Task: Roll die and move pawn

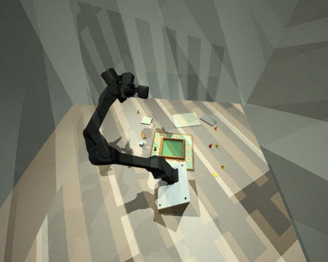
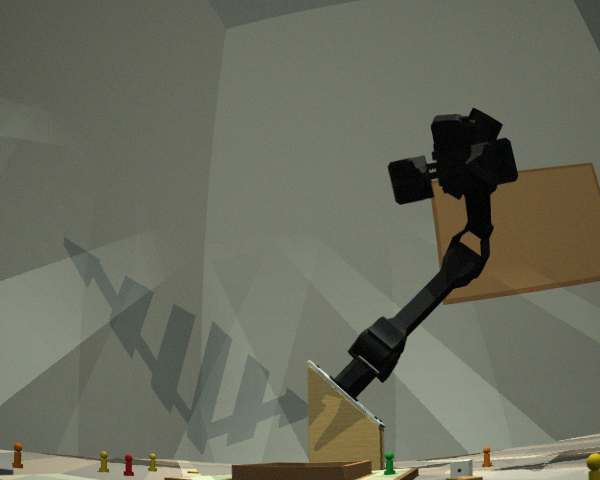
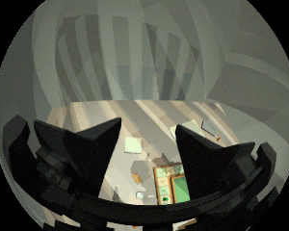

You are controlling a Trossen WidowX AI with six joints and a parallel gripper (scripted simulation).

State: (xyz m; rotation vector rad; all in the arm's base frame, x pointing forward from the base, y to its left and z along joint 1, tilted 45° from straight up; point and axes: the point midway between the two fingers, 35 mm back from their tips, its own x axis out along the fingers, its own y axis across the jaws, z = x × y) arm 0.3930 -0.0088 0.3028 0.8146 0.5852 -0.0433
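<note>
Right now my gripper tip is 11 cm past the white die and 37 cm above it. The rest, counted from my gripper tip: green dice tray: 15 cm behind, 22 cm to the right, 37 cm below; green pawn: 16 cm behind, 10 cm to the right, 35 cm below; pale sheet: 15 cm ahead, 34 cm to the right, 38 cm below.
</note>
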